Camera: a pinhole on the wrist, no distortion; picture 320 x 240 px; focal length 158.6 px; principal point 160.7 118.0 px. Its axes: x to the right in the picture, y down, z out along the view. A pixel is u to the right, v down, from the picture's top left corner.
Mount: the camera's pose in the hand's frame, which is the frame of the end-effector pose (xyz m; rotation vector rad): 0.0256 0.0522 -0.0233 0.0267 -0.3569 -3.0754
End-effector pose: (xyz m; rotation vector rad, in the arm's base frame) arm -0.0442 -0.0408 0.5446 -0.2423 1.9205 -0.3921
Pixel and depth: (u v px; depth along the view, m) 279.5 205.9 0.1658
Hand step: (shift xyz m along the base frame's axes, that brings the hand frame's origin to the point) 0.1828 0.0049 0.0331
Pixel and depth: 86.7 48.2 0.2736
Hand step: 0.1524 0.1364 -0.2861
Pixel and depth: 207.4 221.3 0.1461
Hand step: 0.1361 -0.0244 -0.0298
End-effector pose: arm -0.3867 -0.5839 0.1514 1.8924 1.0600 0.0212
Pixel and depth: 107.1 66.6 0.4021
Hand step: 0.4162 -0.1961 -0.0468
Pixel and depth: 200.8 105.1 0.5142
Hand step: 0.2552 -0.4506 -0.0678
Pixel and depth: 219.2 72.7 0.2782
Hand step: 0.1648 -0.2568 0.0424
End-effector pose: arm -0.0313 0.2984 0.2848 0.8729 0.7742 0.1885
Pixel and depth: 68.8 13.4 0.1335
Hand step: 0.1546 0.1000 0.1120
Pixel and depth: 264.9 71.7 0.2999
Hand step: 0.0668 -0.1068 0.3412
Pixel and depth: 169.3 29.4 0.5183
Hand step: 0.3313 0.0228 0.5152
